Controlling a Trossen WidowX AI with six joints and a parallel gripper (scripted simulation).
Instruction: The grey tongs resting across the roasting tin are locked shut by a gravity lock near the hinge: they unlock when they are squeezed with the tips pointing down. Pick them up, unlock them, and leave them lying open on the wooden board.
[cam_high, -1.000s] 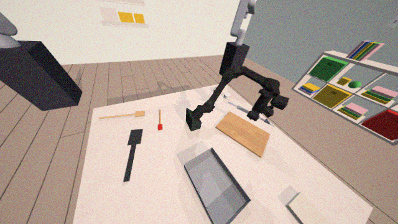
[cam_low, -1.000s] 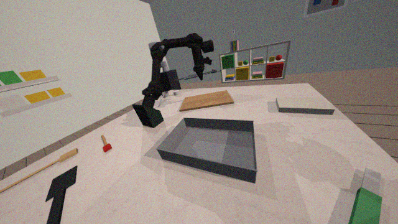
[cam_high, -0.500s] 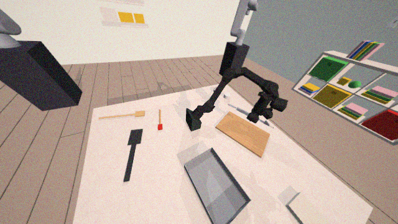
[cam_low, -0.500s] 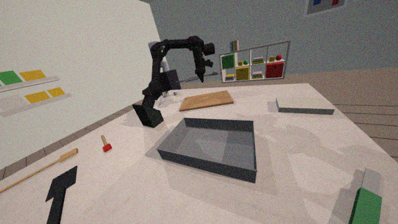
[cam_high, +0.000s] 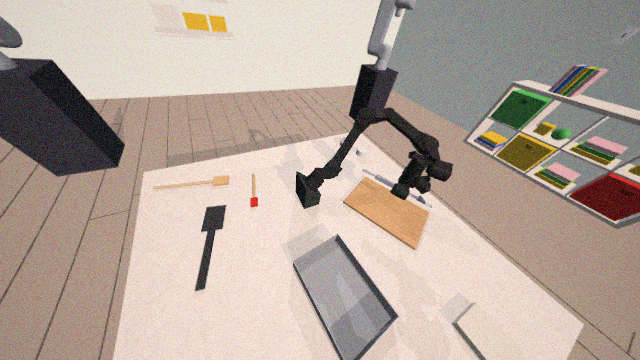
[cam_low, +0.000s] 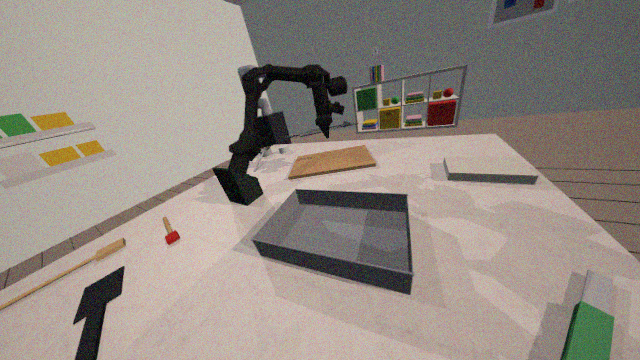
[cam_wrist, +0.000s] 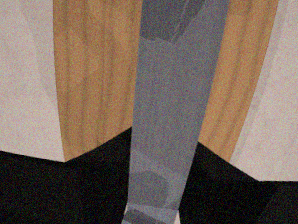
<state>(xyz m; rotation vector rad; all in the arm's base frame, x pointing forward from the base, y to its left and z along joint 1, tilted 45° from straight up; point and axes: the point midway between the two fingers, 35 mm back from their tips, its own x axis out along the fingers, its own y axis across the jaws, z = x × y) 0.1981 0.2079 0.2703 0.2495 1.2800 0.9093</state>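
The wooden board lies 10 mm behind my gripper tip and 110 mm below it. From my gripper tip the other things lie so: black spatula (180 mm behind, 760 mm to the right, 110 mm below); then grey roasting tin (200 mm ahead, 400 mm to the right, 90 mm below); then red brush (320 mm behind, 560 mm to the right, 110 mm below).
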